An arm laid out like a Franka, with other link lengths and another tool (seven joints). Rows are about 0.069 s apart.
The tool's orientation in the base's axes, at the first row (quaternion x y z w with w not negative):
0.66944, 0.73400, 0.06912, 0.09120
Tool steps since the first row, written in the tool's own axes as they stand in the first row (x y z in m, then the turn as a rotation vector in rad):
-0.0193, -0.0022, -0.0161, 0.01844, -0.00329, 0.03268
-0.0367, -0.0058, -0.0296, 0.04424, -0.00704, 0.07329
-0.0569, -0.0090, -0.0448, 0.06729, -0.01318, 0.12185
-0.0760, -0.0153, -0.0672, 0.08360, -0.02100, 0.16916
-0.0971, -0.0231, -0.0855, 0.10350, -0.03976, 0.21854
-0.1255, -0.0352, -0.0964, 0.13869, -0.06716, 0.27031
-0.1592, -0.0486, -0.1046, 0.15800, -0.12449, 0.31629
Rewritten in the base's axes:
-0.0041, -0.0191, 0.0160, 0.00260, 0.01737, -0.03332
-0.0091, -0.0365, 0.0290, 0.00591, 0.04186, -0.07477
-0.0139, -0.0566, 0.0440, 0.00894, 0.06322, -0.12439
-0.0234, -0.0757, 0.0652, 0.01065, 0.07774, -0.17288
-0.0333, -0.0971, 0.0821, 0.00190, 0.09476, -0.22598
-0.0450, -0.1262, 0.0912, -0.01602, 0.12614, -0.28398
-0.0570, -0.1609, 0.0976, -0.06291, 0.13902, -0.34237

